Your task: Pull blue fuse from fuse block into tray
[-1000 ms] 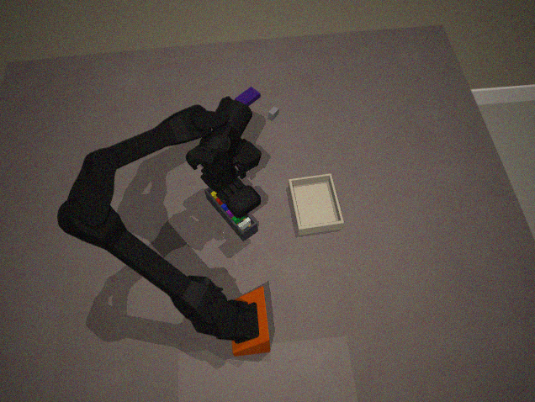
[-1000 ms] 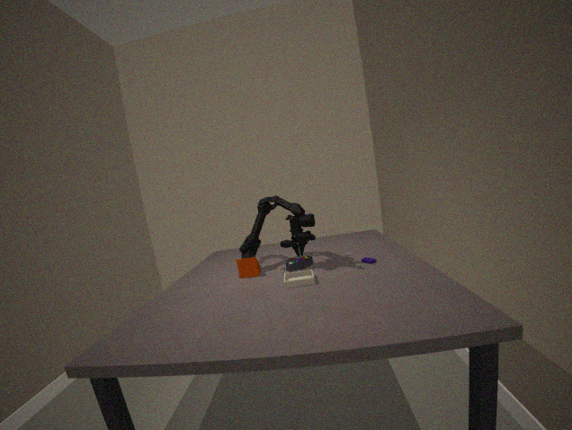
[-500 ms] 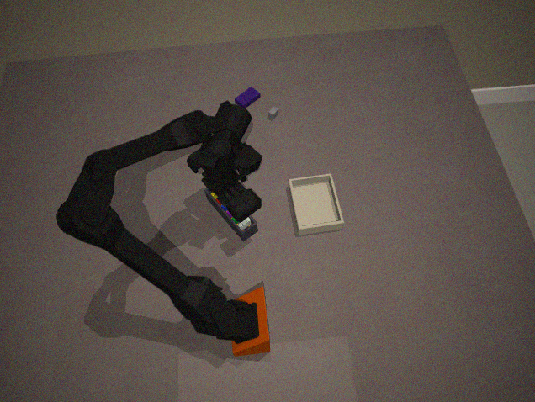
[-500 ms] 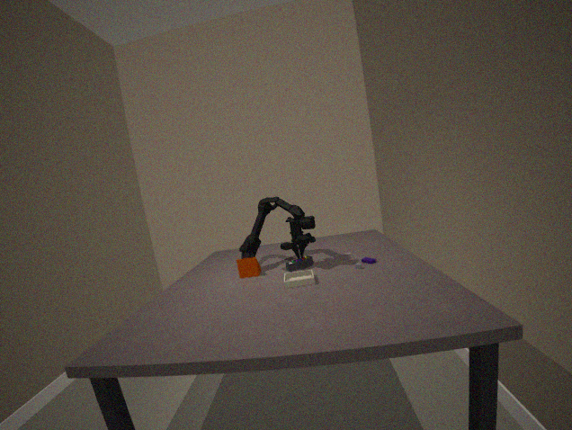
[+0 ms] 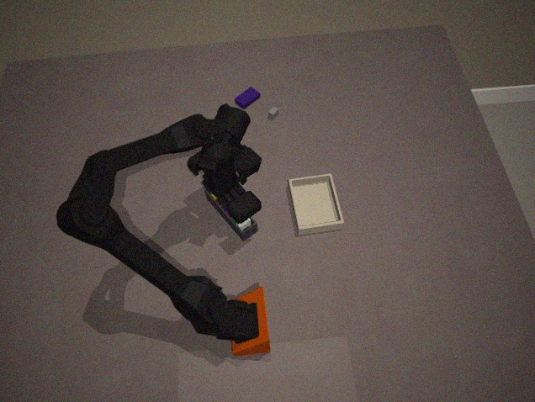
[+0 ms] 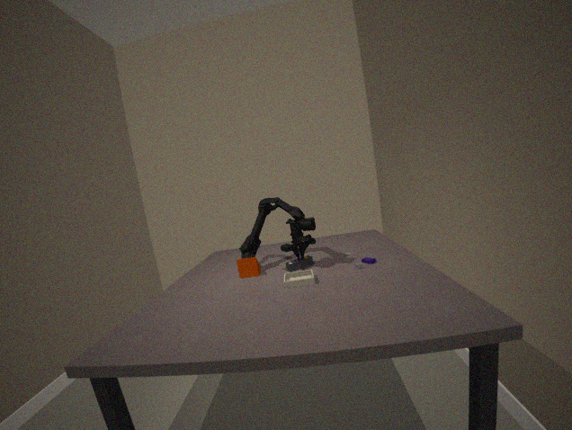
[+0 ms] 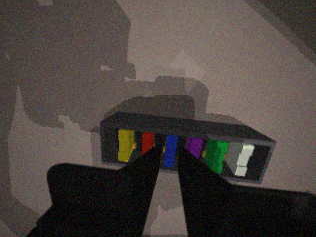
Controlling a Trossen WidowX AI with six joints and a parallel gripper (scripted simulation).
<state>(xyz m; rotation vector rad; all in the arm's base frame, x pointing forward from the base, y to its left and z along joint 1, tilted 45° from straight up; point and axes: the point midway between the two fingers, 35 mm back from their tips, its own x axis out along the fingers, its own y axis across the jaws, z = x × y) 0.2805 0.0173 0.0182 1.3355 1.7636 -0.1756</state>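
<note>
Right now my gripper tip is 20 mm past the purple fuse, 10 mm to the left of it and 10 mm above it. The rest, counted from my gripper tip: yellow fuse: 30 mm ahead, 20 mm to the left, 10 mm below; then blue fuse: 10 mm below; then red fuse: 20 mm ahead, 10 mm to the left, 10 mm below.
</note>
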